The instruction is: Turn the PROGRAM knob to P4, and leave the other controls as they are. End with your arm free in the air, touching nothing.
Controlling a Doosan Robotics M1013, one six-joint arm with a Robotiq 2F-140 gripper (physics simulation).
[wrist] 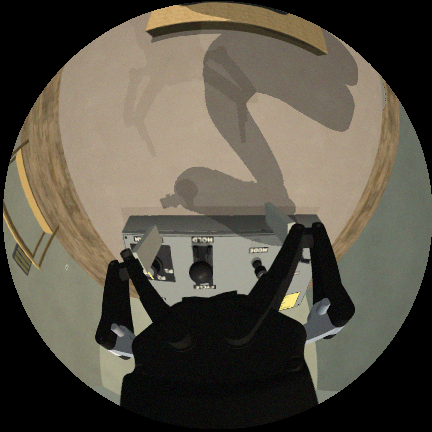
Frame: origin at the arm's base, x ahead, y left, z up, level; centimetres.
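Seen in the pictures: gripper, fingertip midpoint: (210,223).
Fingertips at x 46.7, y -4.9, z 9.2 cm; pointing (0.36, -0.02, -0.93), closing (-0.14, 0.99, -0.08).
A point is followed by its place in that frame.
The grey control panel (231,272) @(y -1.1, x 65.3, z 6.7 cm) lies below the view's centre, its lettering upside down. The PROGRAM knob (158,265) @(y -17.2, x 61.7, z 6.8 cm) is dark and sits on a black plate at the panel's left, partly hidden by the left finger pad. The marks P1 and P2 show beside it; its setting cannot be read. The HOLD/CYCLE lever's black ball (201,273) @(y -6.7, x 54.7, z 12.0 cm) shows nearer the CYCLE label. The MODE switch (259,268) @(y 4.3, x 61.0, z 8.6 cm) is right of it. My gripper (210,223) @(y -4.9, x 46.7, z 9.2 cm) is open and empty, its pads spread over the panel, the left one overlapping the PROGRAM plate in view. Contact cannot be told.
A yellow label (289,301) @(y 17.5, x 79.0, z 13.2 cm) shows on the panel beside the right finger. The panel's lower part is hidden by the gripper body. A wooden block (240,26) @(y 0.6, x 16.1, z -1.5 cm) stands at the top of the view. A yellow-railed frame (31,192) stands beyond the table's wooden edge (46,130) at left.
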